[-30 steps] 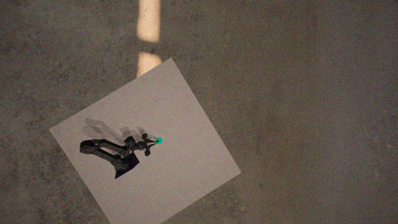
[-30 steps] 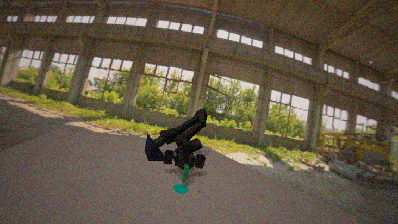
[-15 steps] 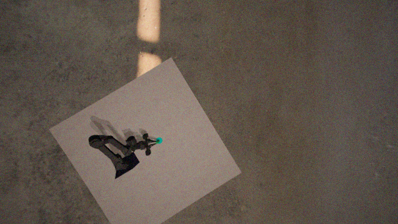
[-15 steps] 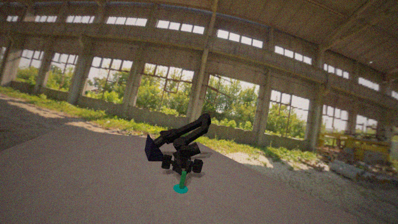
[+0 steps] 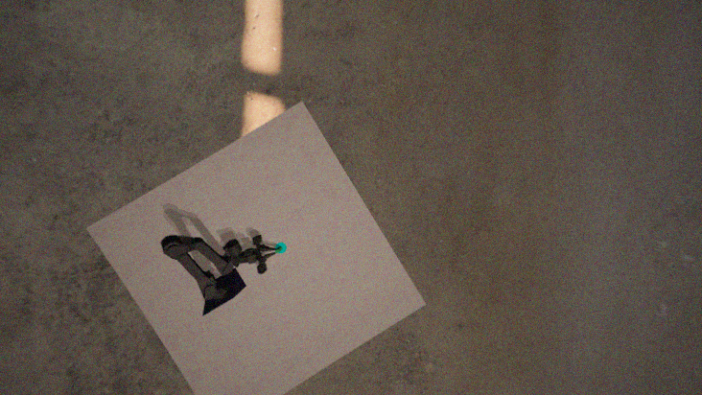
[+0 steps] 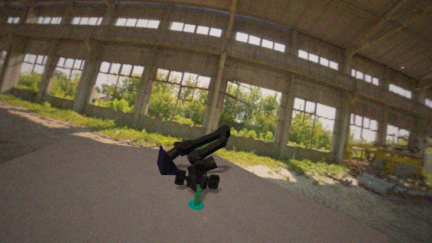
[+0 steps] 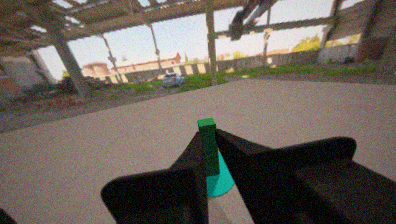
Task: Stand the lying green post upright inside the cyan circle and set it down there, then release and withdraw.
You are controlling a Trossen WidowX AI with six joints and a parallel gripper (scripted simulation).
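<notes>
Right now my gripper tip is 20 mm above the green post. From my gripper tip the other things lie so: cyan circle 50 mm below.
</notes>
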